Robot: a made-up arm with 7 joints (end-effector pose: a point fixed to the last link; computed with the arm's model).
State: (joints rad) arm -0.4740 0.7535 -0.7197 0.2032 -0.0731 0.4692 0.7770
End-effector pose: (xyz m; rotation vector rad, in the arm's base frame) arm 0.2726 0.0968 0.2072 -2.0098 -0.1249 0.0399
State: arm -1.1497 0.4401 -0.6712 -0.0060 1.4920 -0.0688 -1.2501
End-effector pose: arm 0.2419 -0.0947 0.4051 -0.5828 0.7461 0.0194
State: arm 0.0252 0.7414 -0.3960 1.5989 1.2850 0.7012 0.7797
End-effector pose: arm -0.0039 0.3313 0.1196 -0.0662 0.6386 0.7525
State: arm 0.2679 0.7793 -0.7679 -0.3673 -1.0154 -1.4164 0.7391
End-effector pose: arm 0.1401 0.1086 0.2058 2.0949 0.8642 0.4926
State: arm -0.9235 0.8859 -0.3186 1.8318 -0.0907 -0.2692 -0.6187
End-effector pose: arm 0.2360 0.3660 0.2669 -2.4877 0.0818 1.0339
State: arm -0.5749 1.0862 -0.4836 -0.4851 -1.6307 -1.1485 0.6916
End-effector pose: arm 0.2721 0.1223 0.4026 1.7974 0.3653 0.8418
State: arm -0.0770 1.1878 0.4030 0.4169 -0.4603 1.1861 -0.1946
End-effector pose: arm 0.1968 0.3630 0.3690 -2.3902 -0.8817 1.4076
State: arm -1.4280 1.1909 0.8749 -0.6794 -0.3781 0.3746 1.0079
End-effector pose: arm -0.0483 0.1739 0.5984 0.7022 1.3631 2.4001
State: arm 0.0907 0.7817 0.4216 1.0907 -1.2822 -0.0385 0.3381
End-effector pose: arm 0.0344 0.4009 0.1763 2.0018 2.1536 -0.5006
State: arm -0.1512 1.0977 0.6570 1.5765 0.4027 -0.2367 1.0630
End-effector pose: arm 0.0873 0.4465 0.2731 -0.9838 -1.3459 0.4452
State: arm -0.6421 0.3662 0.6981 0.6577 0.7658 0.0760 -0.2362
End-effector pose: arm 0.2983 0.2737 0.2801 -2.4222 -0.3016 0.3493
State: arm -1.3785 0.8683 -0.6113 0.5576 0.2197 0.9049 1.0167
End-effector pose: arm 0.3484 0.1311 0.4688 -1.2472 -1.1922 -0.4323
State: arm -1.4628 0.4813 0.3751 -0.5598 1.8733 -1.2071 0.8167
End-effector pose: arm 0.1555 0.0280 0.5780 0.4548 -0.3904 -1.7775
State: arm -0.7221 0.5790 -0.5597 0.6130 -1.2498 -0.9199 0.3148
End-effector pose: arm 0.3360 0.1555 0.2519 2.4669 0.5603 0.8870
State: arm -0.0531 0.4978 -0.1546 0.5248 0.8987 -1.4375 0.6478
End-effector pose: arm 0.1918 0.1057 0.1493 -2.2687 0.8957 -1.1982
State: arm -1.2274 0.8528 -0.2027 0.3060 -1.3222 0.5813 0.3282
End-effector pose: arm 0.3434 0.1550 0.4830 2.8002 -0.1393 0.2136
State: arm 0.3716 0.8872 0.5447 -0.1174 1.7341 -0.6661 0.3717
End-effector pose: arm 0.1978 0.2454 0.2491 -0.5758 0.8167 -0.2177
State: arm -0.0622 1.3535 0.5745 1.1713 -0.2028 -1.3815 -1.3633
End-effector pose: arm 0.1559 0.4058 0.4574 -1.6378 0.9848 0.2123
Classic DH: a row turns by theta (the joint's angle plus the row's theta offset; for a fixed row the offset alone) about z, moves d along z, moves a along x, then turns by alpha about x. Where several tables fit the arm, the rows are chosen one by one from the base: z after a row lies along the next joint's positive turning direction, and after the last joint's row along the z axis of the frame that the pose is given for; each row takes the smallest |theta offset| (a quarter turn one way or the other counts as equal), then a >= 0, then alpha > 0; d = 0 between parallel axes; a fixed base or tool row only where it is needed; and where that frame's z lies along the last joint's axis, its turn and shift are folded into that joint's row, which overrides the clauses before.
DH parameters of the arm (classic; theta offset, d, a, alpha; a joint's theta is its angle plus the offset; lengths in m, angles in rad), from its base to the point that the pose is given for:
base (fixed): -0.071 0.3773 0.0111 -1.3004
joint 1: -1.3111 0.0638 0.0091 -1.5708
joint 2: 1.2915 0.0143 -0.026 1.5708
joint 3: 1.5708 -0.1822 0.0275 -1.5708
joint 4: 1.5708 -0.008 0.0038 1.5708
joint 5: 0 0.1699 -0.0296 -1.5708
joint 6: -1.5708 0.036 0.0541 1.5708
joint 7: 1.5708 -0.0301 -0.002 2.8915
tool (fixed): 1.5706 -0.0286 0 0

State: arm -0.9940 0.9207 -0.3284 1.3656 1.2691 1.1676 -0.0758
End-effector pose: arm 0.2921 0.2933 0.3277 -0.5342 -0.7848 1.1824
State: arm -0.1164 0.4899 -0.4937 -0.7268 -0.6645 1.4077 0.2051
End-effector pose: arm 0.1788 0.0477 0.2705 -2.4857 1.0435 1.1495
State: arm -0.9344 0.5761 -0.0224 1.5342 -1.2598 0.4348 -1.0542
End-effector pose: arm 0.2620 0.2632 0.1698 1.8967 -0.2066 -0.0780
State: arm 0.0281 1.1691 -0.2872 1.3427 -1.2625 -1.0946 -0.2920
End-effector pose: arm 0.0777 0.4336 0.3075 -2.2269 -0.5303 -0.1778
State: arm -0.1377 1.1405 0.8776 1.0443 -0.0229 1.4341 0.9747
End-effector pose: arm 0.0817 0.4163 0.3497 -0.5482 -1.8385 1.7223
